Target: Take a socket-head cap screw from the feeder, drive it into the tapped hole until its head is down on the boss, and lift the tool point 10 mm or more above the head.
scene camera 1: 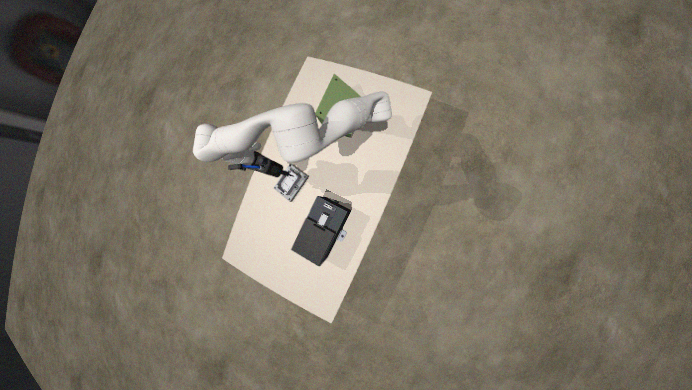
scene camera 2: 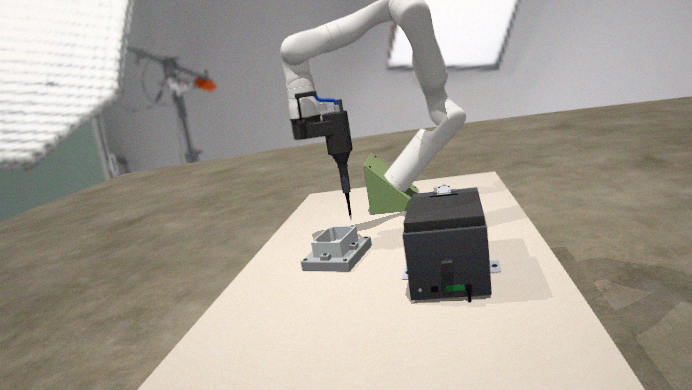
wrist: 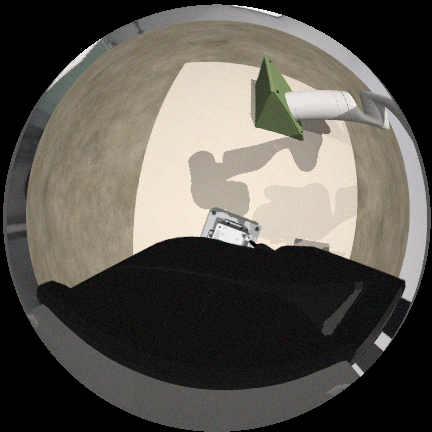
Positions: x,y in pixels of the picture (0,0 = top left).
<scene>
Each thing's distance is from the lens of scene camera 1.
screw feeder (scene camera 1: 337,219): 80 cm
</scene>
